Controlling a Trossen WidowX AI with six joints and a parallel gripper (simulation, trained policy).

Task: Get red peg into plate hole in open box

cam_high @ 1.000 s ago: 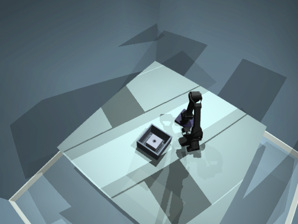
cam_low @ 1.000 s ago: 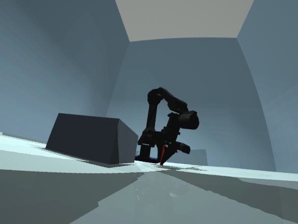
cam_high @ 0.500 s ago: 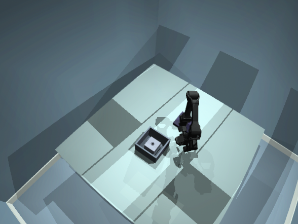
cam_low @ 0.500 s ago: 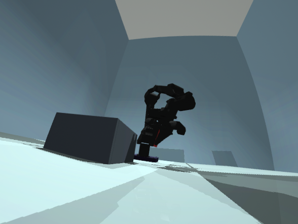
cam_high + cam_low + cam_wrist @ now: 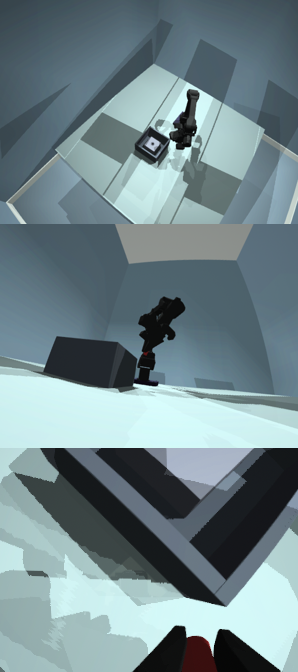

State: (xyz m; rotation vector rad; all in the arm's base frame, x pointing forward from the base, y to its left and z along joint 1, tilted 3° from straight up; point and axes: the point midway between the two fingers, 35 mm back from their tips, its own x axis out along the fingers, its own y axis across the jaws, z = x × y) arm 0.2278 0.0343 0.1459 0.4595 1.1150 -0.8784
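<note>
The plate lies 80 mm ahead of my gripper tip, 120 mm to the right of it and 80 mm below it. Round my gripper tip: red peg (10 mm behind, 20 mm to the left, 30 mm above); then dark box (80 mm ahead, 120 mm to the right, 100 mm below).
</note>
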